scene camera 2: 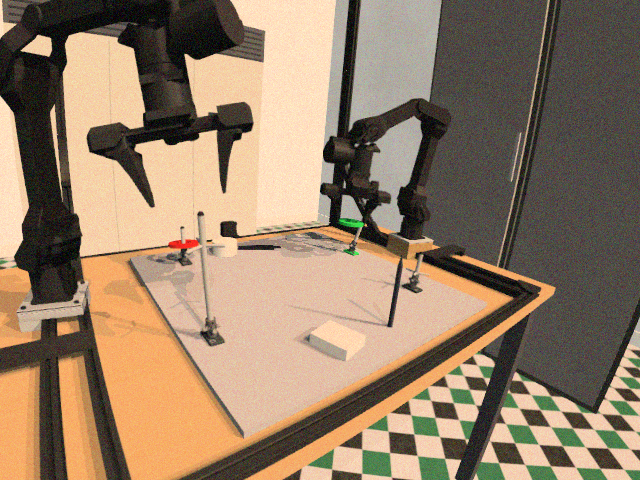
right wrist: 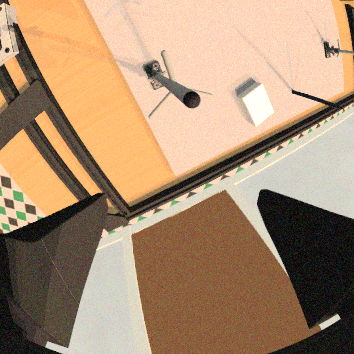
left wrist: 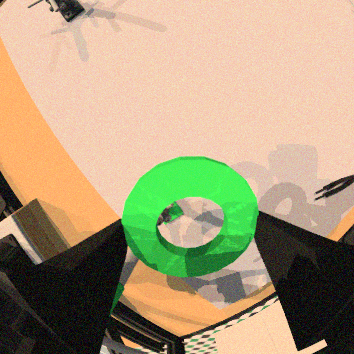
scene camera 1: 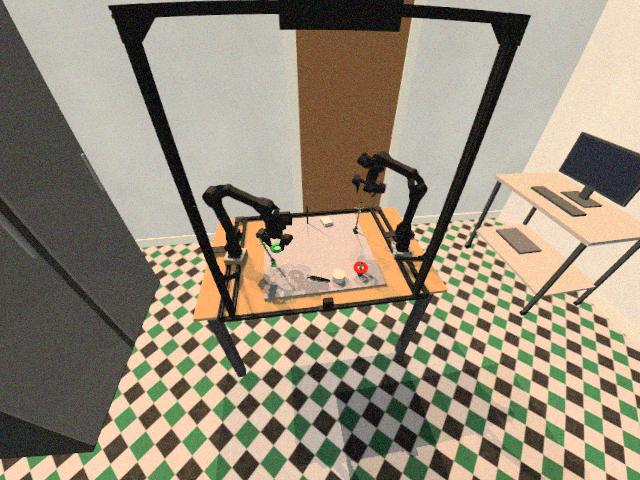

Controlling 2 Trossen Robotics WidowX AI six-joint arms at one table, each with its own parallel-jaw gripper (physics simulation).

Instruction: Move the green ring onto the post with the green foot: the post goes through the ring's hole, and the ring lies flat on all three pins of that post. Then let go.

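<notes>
My left gripper is shut on the green ring, holding it by opposite edges, roughly level above the mat. The green foot is below the ring and shows through its hole in the left wrist view. Its leaning post rises close by and seems to pass beside the ring, not through the hole; its upper part is hidden by the ring and fingers. The pins are too small to tell. My right gripper is open and empty, high up.
A red ring sits on another post. A tall grey post, a short post, a dark rod and a white block stand around the mat. A white cylinder and a black tool are also there.
</notes>
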